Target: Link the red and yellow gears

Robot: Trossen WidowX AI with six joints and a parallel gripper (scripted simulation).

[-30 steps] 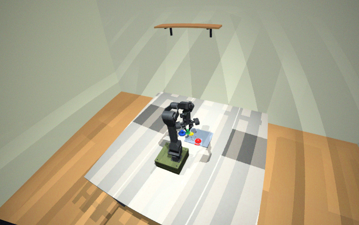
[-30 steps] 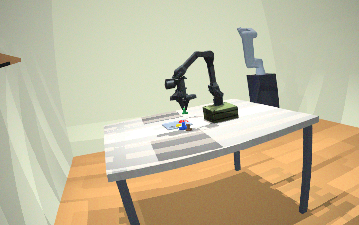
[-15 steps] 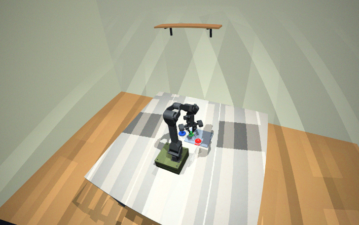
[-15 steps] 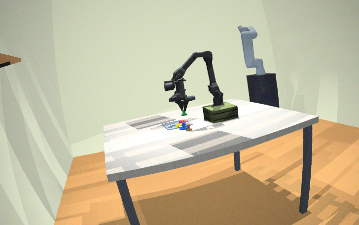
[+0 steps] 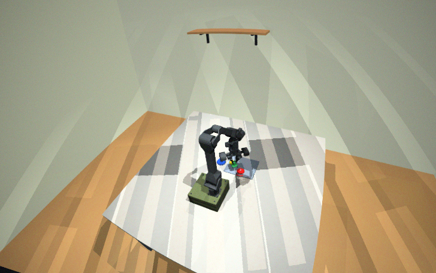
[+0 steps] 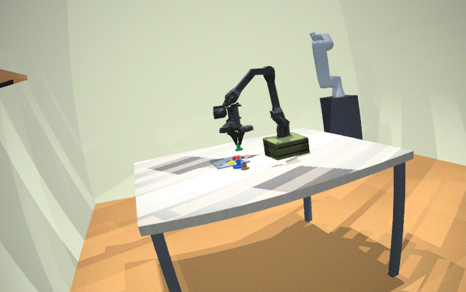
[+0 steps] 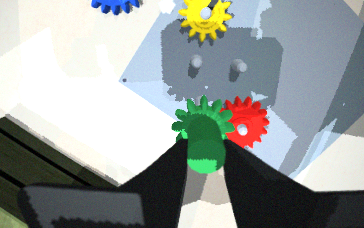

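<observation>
The red gear is 40 mm to the right of my gripper tip and 70 mm below it. From my gripper tip the other things lie so: green gear 10 mm below; then yellow gear 60 mm ahead, 40 mm to the left, 70 mm below; then blue gear 50 mm ahead, 120 mm to the left, 70 mm below.
</observation>
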